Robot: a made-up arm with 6 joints. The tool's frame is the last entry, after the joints. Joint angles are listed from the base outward. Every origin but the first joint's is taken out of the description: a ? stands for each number. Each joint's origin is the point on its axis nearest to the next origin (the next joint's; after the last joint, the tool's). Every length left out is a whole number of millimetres.
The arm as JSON. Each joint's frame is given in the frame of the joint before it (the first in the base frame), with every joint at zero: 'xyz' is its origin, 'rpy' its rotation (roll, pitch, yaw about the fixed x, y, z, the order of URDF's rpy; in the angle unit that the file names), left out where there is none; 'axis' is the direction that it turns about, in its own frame. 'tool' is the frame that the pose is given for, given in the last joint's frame.
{
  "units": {
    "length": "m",
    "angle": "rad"
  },
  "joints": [
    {
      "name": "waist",
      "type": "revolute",
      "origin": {
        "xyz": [
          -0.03,
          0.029,
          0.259
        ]
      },
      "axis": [
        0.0,
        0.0,
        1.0
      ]
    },
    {
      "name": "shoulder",
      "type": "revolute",
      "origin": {
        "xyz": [
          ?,
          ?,
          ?
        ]
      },
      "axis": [
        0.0,
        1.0,
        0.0
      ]
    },
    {
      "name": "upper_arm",
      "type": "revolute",
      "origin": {
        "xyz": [
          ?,
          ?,
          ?
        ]
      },
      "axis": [
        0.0,
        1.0,
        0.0
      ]
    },
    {
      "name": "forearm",
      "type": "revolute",
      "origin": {
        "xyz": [
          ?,
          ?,
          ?
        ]
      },
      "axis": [
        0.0,
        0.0,
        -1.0
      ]
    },
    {
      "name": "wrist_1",
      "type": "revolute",
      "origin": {
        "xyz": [
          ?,
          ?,
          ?
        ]
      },
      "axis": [
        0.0,
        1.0,
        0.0
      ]
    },
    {
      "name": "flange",
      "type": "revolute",
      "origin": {
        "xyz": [
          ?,
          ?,
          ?
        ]
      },
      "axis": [
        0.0,
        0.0,
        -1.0
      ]
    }
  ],
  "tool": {
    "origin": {
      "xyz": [
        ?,
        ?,
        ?
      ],
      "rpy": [
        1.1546,
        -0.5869,
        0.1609
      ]
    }
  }
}
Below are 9 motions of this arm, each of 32 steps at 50 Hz.
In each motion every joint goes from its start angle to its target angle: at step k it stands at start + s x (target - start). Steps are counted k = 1, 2, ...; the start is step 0. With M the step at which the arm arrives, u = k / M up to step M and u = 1 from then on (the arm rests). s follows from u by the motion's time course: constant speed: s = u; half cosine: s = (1 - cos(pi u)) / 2; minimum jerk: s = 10 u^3 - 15 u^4 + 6 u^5.
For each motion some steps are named. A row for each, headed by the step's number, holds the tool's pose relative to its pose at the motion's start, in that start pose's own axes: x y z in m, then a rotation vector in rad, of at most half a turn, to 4 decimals.
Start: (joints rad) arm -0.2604 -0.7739 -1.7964 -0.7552 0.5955 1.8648
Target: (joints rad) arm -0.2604 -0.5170 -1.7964 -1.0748 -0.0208 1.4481
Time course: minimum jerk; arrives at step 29
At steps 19, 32:
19: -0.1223 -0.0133 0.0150 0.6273 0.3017 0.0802
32: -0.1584 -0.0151 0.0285 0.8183 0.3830 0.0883

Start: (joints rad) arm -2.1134 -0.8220 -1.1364 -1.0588 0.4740 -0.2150
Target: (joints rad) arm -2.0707 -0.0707 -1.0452 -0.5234 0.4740 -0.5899
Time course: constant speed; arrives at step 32
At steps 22, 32:
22: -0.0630 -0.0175 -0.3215 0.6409 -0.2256 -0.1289
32: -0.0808 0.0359 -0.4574 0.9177 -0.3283 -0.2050

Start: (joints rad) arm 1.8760 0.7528 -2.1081 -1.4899 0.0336 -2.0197
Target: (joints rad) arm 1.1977 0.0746 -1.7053 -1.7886 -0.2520 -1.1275
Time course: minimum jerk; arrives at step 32
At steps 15, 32:
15: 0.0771 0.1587 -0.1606 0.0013 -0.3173 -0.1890
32: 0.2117 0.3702 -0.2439 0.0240 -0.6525 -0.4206

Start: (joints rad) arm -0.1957 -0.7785 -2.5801 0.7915 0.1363 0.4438
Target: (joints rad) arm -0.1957 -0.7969 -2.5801 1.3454 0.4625 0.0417
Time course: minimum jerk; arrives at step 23
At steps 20, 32:
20: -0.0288 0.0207 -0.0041 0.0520 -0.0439 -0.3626
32: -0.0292 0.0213 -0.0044 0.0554 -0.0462 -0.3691

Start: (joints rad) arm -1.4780 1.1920 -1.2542 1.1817 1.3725 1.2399
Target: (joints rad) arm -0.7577 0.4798 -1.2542 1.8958 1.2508 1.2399
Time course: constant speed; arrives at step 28
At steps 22, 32:
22: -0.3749 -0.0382 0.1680 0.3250 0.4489 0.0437
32: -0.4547 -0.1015 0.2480 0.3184 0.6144 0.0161

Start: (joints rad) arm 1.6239 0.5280 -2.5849 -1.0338 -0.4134 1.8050
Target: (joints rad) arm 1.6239 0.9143 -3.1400 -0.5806 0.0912 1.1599
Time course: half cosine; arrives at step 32
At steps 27, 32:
27: 0.0009 -0.0221 0.0535 -0.2149 0.3067 0.2487
32: 0.0007 -0.0212 0.0574 -0.2283 0.3273 0.2488

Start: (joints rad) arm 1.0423 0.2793 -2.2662 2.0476 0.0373 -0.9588
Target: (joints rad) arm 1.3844 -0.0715 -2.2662 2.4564 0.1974 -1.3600
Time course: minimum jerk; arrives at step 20
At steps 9, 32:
9: 0.0257 0.0855 -0.1045 0.1757 -0.1690 -0.0985
32: 0.1177 0.2078 -0.2208 0.4041 -0.4624 -0.1967

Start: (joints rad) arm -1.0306 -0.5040 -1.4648 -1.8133 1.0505 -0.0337
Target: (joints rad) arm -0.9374 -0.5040 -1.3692 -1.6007 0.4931 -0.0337
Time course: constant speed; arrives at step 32
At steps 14, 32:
14: 0.0443 0.0042 -0.0157 0.0199 -0.1767 0.2545
32: 0.0999 0.0205 -0.0260 0.0197 -0.4208 0.5652

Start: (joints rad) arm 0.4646 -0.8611 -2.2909 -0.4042 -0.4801 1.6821
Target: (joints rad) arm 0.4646 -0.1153 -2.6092 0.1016 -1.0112 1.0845
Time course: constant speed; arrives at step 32
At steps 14, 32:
14: -0.0362 -0.0162 0.1596 0.0576 -0.0169 0.0875
32: -0.0490 0.0175 0.3758 0.0940 0.0257 0.3401

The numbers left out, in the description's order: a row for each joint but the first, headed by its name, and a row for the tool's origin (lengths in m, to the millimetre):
shoulder: 0.0 -0.005 0.0
upper_arm: 0.035 0.0 0.258
forearm: 0.111 0.0 -0.44
wrist_1: -0.01 -0.026 0.0
flange: 0.036 0.0 -0.085
tool: -0.004 0.011 0.0

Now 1 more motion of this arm.
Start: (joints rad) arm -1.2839 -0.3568 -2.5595 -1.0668 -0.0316 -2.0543
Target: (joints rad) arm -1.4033 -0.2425 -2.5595 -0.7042 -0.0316 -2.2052
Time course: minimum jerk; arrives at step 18
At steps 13, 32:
13: 0.0519 -0.0535 -0.0252 -0.0243 -0.1173 0.0519
32: 0.0607 -0.0608 -0.0302 -0.0259 -0.1369 0.0590

